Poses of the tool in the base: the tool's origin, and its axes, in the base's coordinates. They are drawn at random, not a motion.
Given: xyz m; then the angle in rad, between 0 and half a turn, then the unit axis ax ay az.
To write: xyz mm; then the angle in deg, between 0 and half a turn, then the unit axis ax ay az. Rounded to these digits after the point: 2 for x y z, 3 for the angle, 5 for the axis.
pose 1, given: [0.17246 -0.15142 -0.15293 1.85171 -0.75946 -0.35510 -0.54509]
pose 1, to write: [172.46 -151.42 -152.93 106.095 -0.75946 -0.35510 -0.54509]
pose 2, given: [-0.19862 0.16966 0.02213 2.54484 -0.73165 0.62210 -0.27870]
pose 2, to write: [-198.62 169.66 22.13 145.809 -0.73165 0.62210 -0.27870]
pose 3, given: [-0.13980 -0.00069 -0.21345 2.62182 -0.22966 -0.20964 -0.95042]
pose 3, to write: [-139.80 -0.69 -213.45 150.219 -0.22966 -0.20964 -0.95042]
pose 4, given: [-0.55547 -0.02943 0.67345 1.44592 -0.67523 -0.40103 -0.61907]
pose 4, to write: [-555.47 -29.43 673.45 82.845 -0.67523 -0.40103 -0.61907]
